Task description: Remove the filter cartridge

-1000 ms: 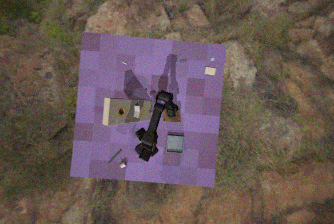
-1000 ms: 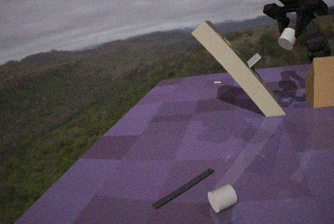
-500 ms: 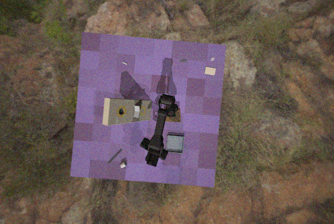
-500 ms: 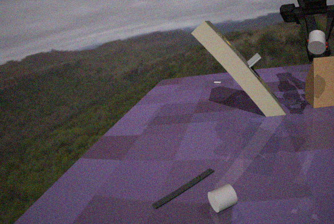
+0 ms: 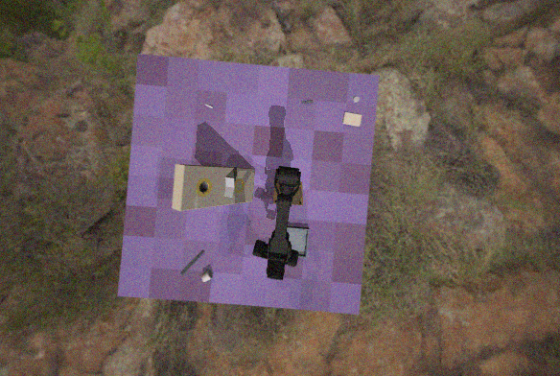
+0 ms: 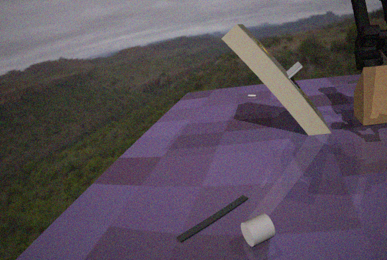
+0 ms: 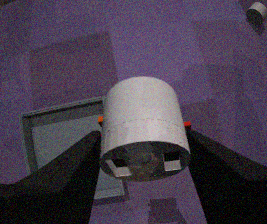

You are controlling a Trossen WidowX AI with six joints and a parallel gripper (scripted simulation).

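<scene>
The grey tray lies 20 cm below my gripper tip, 10 cm behind it and 1 cm to the left of it. From my gripper tip the other things lie so: tan service panel: 32 cm to the right, 25 cm ahead, 3 cm below; then round white filter cartridge: right at my gripper tip; then beige card: 64 cm to the right, 44 cm behind, 21 cm below.
</scene>
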